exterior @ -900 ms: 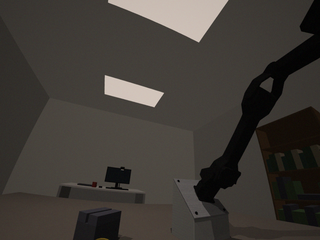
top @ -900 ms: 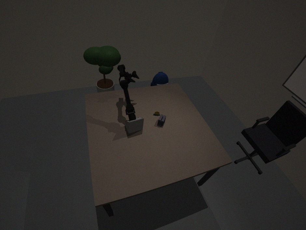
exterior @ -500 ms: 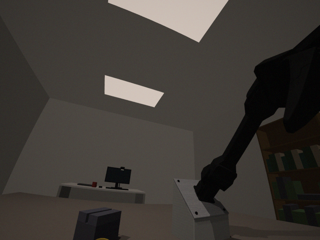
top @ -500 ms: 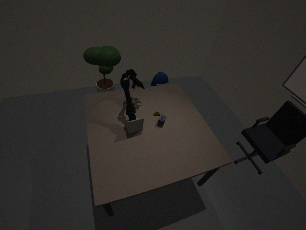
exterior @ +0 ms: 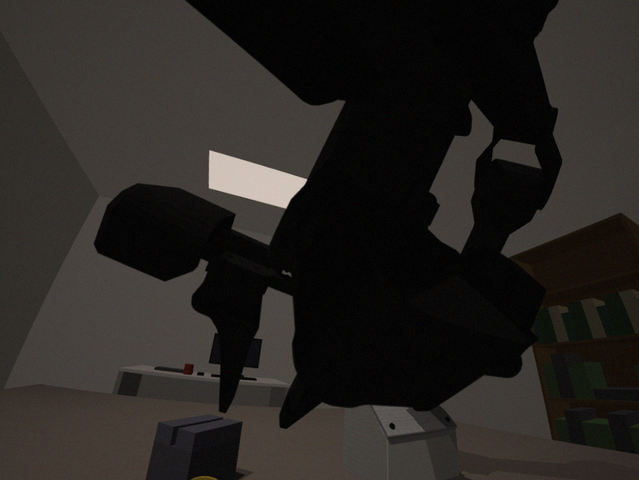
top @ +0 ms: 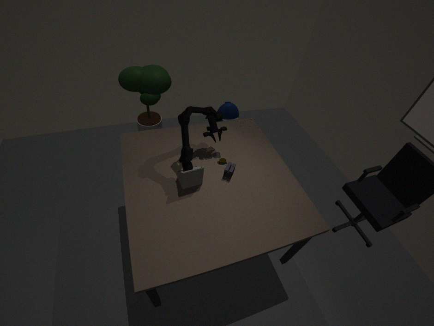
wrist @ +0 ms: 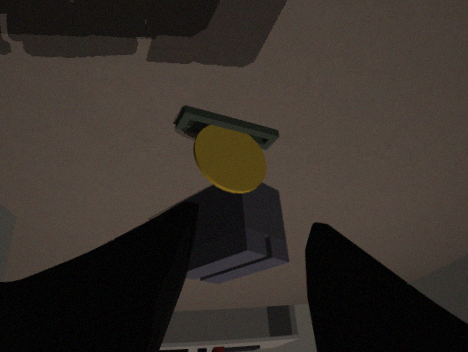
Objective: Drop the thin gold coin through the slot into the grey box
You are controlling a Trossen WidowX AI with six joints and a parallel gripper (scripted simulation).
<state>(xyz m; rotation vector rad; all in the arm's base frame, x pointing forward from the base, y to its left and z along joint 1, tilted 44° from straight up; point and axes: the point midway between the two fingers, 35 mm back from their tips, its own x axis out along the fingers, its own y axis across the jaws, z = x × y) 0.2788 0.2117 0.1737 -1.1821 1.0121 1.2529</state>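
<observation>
Now: the gold coin 2 cm ahead of my gripper tip, 11 cm to the right of it and 10 cm below it.
</observation>
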